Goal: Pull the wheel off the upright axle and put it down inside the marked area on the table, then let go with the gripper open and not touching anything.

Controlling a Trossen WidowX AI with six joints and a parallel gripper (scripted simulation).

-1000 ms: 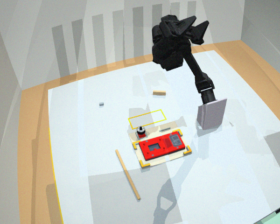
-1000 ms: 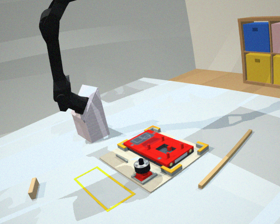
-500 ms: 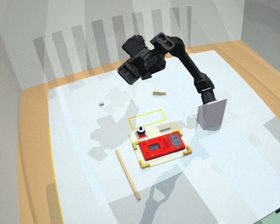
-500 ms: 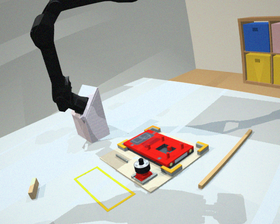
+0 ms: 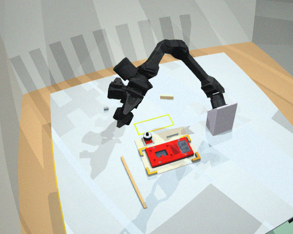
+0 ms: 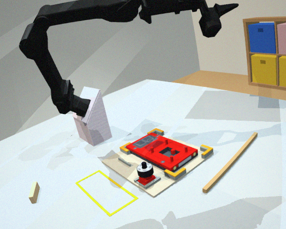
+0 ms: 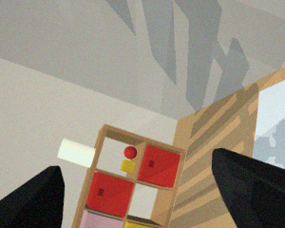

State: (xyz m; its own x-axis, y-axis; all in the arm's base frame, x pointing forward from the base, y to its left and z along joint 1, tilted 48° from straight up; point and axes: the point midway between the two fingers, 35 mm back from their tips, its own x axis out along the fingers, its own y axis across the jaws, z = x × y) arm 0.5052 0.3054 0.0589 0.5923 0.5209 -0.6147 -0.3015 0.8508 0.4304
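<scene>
Now: the black wheel 150 mm behind my gripper tip, 240 mm to the right of it and 380 mm below it. Round my gripper tip: black axle (150 mm behind, 240 mm to the right, 390 mm below); long wooden strip (50 mm to the right, 420 mm below); small wooden block (360 mm behind, 490 mm to the right, 410 mm below).
</scene>
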